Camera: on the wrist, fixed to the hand. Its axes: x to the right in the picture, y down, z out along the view.
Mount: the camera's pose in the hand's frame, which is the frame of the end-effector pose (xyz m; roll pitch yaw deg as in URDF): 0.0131 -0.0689 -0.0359 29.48 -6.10 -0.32
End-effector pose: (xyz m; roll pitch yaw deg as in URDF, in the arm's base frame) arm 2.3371 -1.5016 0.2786 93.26 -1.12 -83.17
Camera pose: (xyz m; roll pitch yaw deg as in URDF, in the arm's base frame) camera 2.3783 -1.5112 0.2121 122.81 -0.45 -89.24
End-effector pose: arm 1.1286 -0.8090 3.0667 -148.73 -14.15 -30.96
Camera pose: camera 1.1463 -0.7727 3.1343 -119.97 -9.08 -27.48
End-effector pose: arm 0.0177 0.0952 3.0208 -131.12 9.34 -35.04
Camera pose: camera 0.0488 0.0957 3.0932 -100.70 13.07 -30.11
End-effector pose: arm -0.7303 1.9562 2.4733 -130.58 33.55 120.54
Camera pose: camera -0.7722 1.9927 2.5291 -97.60 37.13 126.61
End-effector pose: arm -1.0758 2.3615 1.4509 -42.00 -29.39 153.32
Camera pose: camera -1.0437 2.4296 1.4743 -14.98 -34.06 157.96
